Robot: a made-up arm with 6 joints. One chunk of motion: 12 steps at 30 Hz.
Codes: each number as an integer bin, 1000 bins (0 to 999) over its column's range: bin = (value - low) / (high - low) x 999, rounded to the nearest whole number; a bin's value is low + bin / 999 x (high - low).
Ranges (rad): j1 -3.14..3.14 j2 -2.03..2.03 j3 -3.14..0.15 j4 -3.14..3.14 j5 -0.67..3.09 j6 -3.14..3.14
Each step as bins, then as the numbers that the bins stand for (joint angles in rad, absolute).
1 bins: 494 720 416 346 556 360
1 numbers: -0.0346 0.8961 -1.7700 -0.9649 1.4227 -0.8769
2 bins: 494 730 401 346 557 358
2 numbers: -0.0346 0.9368 -1.8194 -0.9649 1.4264 -0.8895
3 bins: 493 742 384 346 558 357
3 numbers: -0.0409 0.9855 -1.8754 -0.9649 1.4302 -0.8958
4 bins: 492 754 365 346 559 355
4 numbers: -0.0471 1.0343 -1.9379 -0.9649 1.4339 -0.9084
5 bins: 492 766 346 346 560 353
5 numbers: -0.0471 1.0831 -2.0005 -0.9649 1.4377 -0.9209
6 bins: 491 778 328 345 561 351
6 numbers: -0.0534 1.1318 -2.0598 -0.9712 1.4415 -0.9335
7 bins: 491 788 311 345 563 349
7 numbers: -0.0534 1.1725 -2.1158 -0.9712 1.4490 -0.9461
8 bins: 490 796 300 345 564 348
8 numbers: -0.0597 1.2050 -2.1520 -0.9712 1.4528 -0.9524
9 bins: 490 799 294 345 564 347
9 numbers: -0.0597 1.2172 -2.1718 -0.9712 1.4528 -0.9587
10 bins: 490 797 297 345 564 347
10 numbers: -0.0597 1.2091 -2.1619 -0.9712 1.4528 -0.9587
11 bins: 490 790 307 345 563 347
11 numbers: -0.0597 1.1806 -2.1290 -0.9712 1.4490 -0.9587
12 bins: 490 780 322 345 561 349
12 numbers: -0.0597 1.1400 -2.0796 -0.9712 1.4415 -0.9461
